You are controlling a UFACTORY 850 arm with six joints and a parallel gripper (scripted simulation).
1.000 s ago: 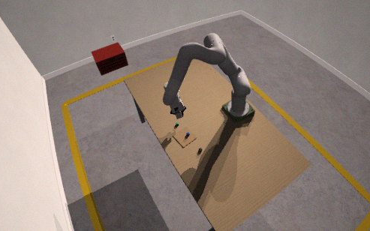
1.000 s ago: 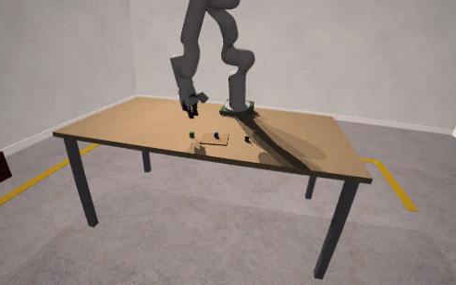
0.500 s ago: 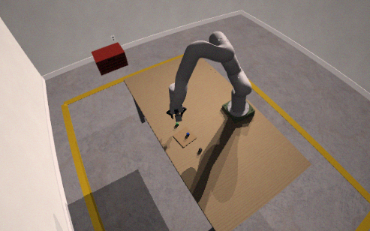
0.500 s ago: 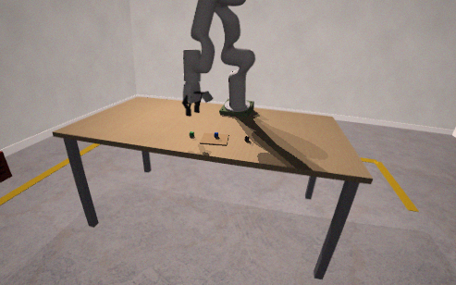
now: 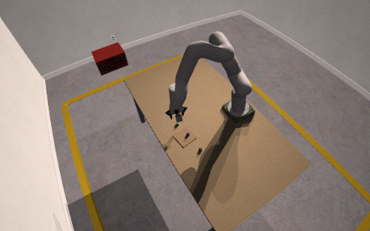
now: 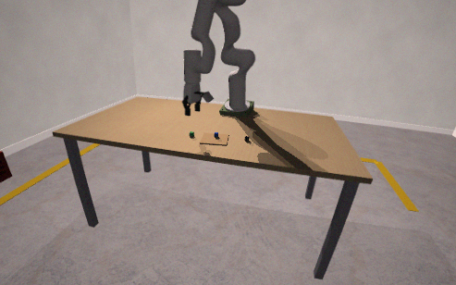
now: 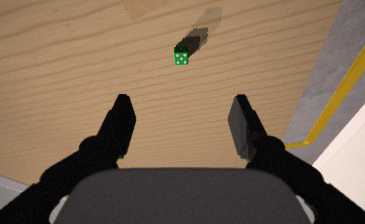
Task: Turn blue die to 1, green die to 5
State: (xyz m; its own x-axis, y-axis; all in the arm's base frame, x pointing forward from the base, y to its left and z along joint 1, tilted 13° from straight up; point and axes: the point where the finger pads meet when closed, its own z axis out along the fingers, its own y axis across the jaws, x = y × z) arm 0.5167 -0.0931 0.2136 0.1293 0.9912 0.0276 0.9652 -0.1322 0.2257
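The green die lies 10 mm to the right of my hand and 130 mm below it. From my hand the other things lie so: mat 10 mm behind, 130 mm to the left, 140 mm below; black die 60 mm behind, 290 mm to the left, 130 mm below; blue die 40 mm behind, 120 mm to the left, 130 mm below.
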